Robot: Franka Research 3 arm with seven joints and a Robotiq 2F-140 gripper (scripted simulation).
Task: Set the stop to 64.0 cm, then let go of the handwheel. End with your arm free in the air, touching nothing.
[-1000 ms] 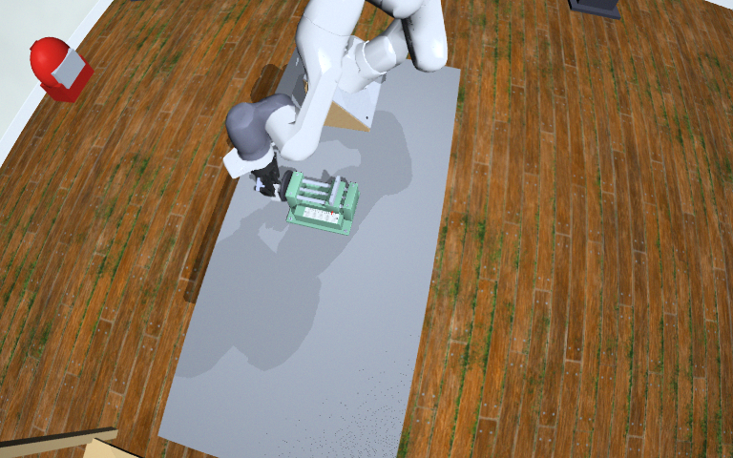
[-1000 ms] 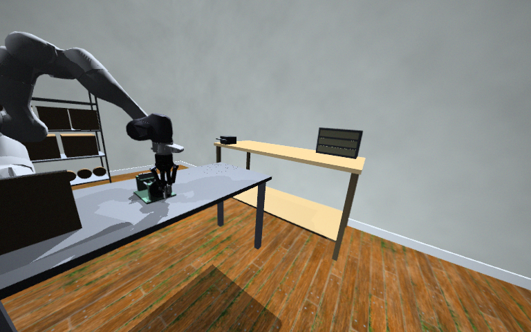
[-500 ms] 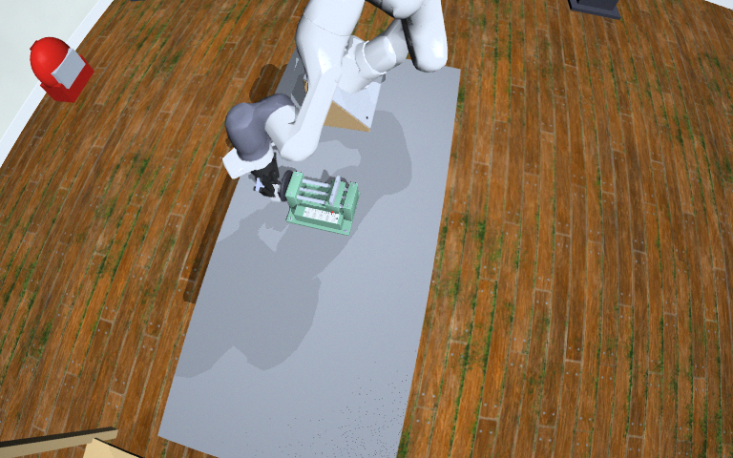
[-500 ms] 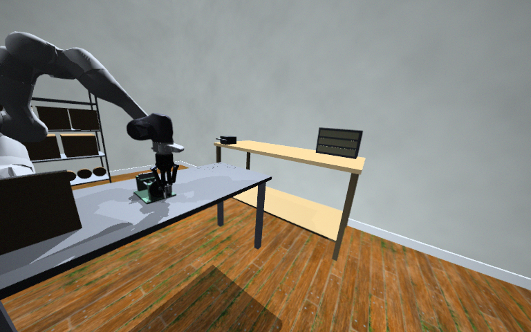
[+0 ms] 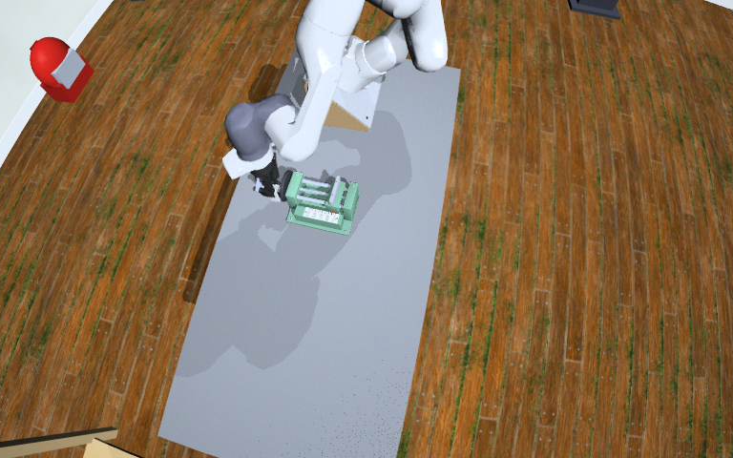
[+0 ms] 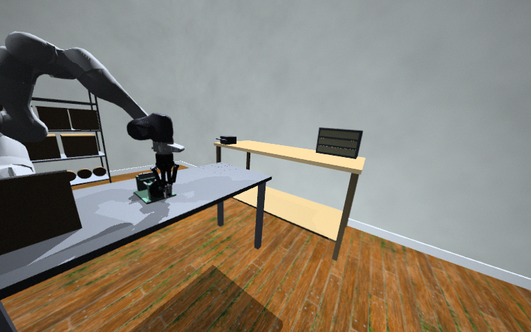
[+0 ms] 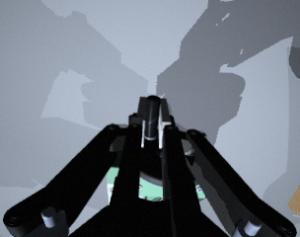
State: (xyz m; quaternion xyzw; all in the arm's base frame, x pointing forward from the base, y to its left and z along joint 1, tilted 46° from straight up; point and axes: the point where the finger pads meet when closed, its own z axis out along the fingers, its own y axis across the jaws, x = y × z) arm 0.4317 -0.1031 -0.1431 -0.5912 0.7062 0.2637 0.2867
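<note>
My gripper is now 20 mm to the right of the dark handwheel and 10 mm above it. Round my hand: stop carriage (20 mm ahead, 190 mm to the left, 30 mm above).
</note>
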